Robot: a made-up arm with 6 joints. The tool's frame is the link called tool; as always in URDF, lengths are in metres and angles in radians. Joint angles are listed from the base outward. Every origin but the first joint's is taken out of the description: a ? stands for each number. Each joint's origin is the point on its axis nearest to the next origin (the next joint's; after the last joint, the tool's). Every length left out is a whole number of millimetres.
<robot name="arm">
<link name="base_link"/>
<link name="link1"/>
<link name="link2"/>
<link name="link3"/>
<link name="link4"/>
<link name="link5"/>
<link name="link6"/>
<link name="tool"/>
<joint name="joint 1" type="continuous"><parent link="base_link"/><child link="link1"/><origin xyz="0.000 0.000 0.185" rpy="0.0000 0.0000 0.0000"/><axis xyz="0 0 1"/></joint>
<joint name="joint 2" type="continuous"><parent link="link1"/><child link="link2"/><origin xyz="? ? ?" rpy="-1.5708 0.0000 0.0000"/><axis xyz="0 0 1"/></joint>
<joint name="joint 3" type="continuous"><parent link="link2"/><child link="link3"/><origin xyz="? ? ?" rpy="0.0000 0.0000 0.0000"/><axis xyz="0 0 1"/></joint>
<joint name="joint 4" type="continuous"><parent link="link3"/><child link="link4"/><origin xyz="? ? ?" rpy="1.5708 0.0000 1.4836"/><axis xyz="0 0 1"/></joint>
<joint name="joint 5" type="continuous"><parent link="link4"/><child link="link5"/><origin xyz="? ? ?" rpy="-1.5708 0.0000 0.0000"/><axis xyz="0 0 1"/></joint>
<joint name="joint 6" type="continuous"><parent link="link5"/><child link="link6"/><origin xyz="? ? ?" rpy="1.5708 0.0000 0.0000"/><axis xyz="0 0 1"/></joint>
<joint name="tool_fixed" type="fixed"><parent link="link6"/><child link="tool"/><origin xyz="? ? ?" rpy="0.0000 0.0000 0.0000"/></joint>
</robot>
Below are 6 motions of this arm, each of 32 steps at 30 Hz.
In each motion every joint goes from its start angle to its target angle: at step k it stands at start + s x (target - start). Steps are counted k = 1, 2, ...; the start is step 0. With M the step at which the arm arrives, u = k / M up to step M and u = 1 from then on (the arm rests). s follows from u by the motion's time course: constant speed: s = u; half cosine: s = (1 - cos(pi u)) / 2; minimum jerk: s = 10 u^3 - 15 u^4 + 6 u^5.
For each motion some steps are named. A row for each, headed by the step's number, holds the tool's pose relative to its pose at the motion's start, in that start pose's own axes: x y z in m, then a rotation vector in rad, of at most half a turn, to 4 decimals.
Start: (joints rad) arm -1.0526 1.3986 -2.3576 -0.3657 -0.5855 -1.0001
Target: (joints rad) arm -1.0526 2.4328 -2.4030 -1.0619 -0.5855 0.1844
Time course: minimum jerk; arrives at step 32
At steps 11, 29, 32:
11: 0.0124 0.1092 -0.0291 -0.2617 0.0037 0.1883
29: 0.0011 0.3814 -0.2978 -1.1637 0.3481 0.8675
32: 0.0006 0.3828 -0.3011 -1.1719 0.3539 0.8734

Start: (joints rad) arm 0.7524 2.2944 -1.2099 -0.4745 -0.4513 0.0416
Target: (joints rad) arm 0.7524 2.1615 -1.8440 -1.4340 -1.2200 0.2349
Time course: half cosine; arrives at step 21
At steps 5, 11, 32:
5: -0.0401 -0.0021 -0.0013 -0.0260 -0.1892 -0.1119
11: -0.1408 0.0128 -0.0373 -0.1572 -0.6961 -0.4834
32: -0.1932 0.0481 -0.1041 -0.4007 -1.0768 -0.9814

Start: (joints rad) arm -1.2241 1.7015 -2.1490 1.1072 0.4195 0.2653
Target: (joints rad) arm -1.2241 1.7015 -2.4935 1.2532 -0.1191 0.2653
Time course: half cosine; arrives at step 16
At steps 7, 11, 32:
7: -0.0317 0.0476 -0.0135 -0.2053 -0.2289 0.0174
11: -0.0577 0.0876 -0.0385 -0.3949 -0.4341 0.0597
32: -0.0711 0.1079 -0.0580 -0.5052 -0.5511 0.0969

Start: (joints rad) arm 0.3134 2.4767 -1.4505 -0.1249 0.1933 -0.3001
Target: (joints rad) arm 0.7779 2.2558 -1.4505 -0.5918 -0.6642 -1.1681
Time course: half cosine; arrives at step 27
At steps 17, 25, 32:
17: -0.1319 0.1045 -0.0880 0.2733 -0.8133 -1.1338
25: -0.1537 0.1679 -0.1488 0.4660 -1.2043 -1.5033
32: -0.1541 0.1709 -0.1519 0.4765 -1.2236 -1.5181

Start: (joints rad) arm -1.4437 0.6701 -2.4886 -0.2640 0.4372 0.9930
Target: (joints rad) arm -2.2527 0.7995 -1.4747 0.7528 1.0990 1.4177
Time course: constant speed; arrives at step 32
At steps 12, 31, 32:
12: 0.1413 -0.0843 -0.0046 0.5414 0.4046 0.1785
31: 0.2304 -0.2283 -0.1226 1.5929 0.3542 0.6821
32: 0.2317 -0.2330 -0.1296 1.6404 0.3273 0.7204

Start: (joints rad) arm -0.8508 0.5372 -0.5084 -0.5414 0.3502 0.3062
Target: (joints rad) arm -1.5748 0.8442 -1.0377 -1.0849 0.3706 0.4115
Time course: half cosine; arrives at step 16
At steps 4, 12, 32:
4: -0.0138 -0.0210 0.0007 0.1340 -0.0079 -0.0301
12: -0.0700 -0.1265 -0.0285 0.7901 0.0465 -0.2215
32: -0.0797 -0.1468 -0.0415 0.9251 0.0779 -0.2698

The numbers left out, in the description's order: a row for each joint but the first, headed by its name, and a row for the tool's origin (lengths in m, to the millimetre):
joint 2: 0.000 0.000 0.000
joint 3: -0.198 -0.027 0.000
joint 4: 0.163 -0.029 0.000
joint 5: 0.000 0.000 0.000
joint 6: 0.000 -0.130 0.000
tool: 0.000 0.000 0.000

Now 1 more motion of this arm.
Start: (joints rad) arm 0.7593 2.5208 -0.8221 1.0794 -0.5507 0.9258
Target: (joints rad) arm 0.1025 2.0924 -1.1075 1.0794 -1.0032 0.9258
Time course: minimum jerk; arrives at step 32
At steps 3, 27, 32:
3: -0.0009 0.0017 0.0000 -0.0052 -0.0021 0.0064
27: -0.2416 0.1290 -0.0732 -0.6754 -0.6039 0.8118
32: -0.2504 0.1286 -0.0783 -0.6944 -0.6315 0.8333

